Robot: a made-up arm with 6 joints. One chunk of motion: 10 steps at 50 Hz.
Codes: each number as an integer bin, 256 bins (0 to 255) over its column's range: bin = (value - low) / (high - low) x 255, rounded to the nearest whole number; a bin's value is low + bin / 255 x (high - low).
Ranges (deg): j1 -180.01..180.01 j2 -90..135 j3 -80.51..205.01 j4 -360.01..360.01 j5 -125..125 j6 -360.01..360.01
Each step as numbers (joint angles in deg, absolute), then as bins.
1 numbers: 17.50 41.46 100.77 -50.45 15.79 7.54
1 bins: 140 149 162 110 144 130
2 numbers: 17.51 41.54 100.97 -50.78 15.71 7.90
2 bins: 140 149 162 110 144 130
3 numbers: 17.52 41.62 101.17 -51.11 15.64 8.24
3 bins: 140 149 162 109 143 130
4 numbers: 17.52 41.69 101.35 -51.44 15.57 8.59
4 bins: 140 149 162 109 143 131
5 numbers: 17.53 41.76 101.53 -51.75 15.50 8.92
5 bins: 140 149 163 109 143 131
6 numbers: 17.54 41.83 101.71 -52.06 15.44 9.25
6 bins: 140 149 163 109 143 131
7 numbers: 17.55 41.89 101.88 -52.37 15.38 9.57
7 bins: 140 149 163 109 143 131
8 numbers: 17.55 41.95 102.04 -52.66 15.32 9.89
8 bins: 140 150 163 109 143 131
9 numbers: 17.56 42.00 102.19 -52.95 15.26 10.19
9 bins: 140 150 163 109 143 131
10 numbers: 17.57 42.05 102.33 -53.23 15.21 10.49
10 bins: 140 150 163 109 143 131
